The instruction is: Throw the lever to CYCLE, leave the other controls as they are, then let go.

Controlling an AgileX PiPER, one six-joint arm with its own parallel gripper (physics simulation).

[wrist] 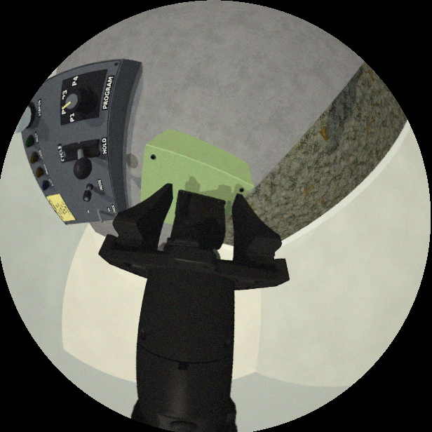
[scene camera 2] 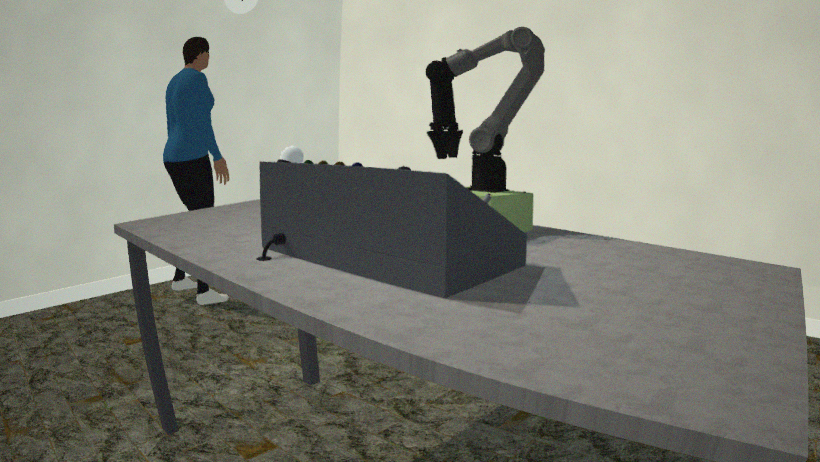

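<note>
The lever point(wrist: 82, 167) has a dark ball knob and stands in a slot between the words CYCLE and HOLD on the sloped face of the grey control box point(scene camera 2: 352, 218) point(wrist: 117, 115), at the left of the wrist view. Its knob looks about midway between the two words; its exact tilt is hard to tell. My gripper point(scene camera 2: 448, 156) point(wrist: 203, 194) is open and empty. It hangs in the air off to the side of the lever, apart from the box. The PROGRAM knob point(wrist: 73, 101) and the MODE switch point(wrist: 87, 193) sit on either side of the lever.
A green block point(scene camera 2: 516, 209) point(wrist: 172, 165) is under the arm's base. A white dome point(scene camera 2: 291, 154) and several small coloured lamps line the box's top. The box stands on the grey table point(scene camera 2: 659, 321) point(wrist: 225, 75). A person point(scene camera 2: 189, 117) in blue stands beyond the table.
</note>
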